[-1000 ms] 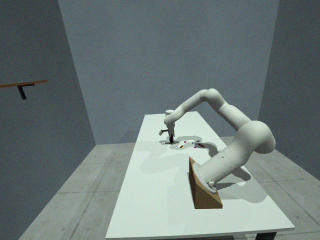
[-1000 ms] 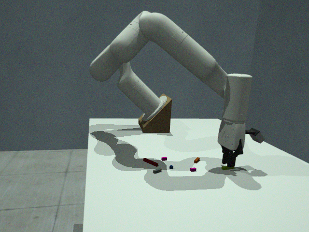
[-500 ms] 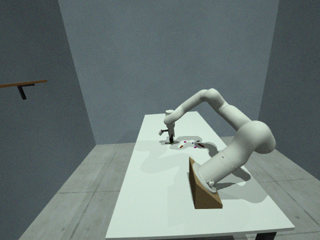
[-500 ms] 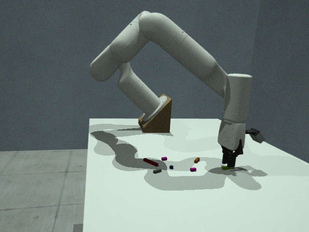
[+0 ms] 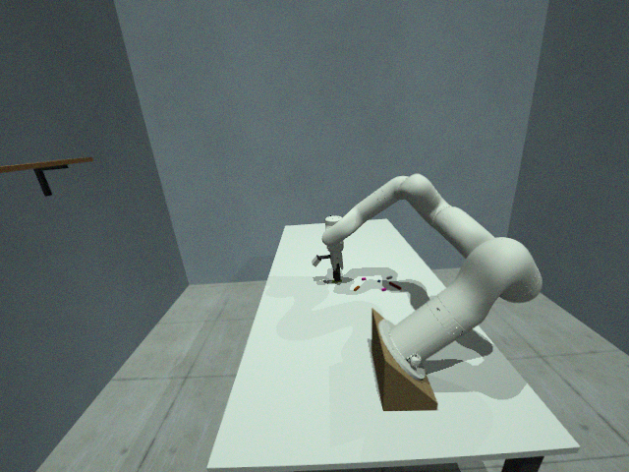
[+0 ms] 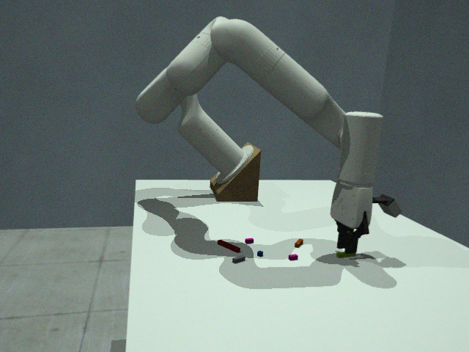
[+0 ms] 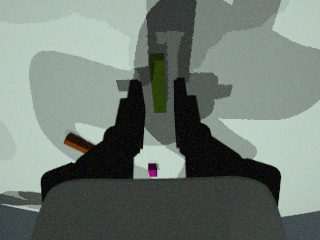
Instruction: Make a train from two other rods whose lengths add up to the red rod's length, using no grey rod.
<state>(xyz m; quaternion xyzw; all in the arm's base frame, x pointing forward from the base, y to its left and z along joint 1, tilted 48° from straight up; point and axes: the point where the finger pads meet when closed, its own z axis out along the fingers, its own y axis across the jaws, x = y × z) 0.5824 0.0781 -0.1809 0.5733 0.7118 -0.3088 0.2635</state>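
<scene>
Right now the lime rod is 30 mm below my hand. From my hand the other things lie so: grey rod 270 mm to the right, 30 mm below, 20 mm ahead; then orange rod 100 mm to the right, 70 mm behind, 30 mm below; then blue rod 220 mm to the right, 30 mm below, 10 mm behind.
</scene>
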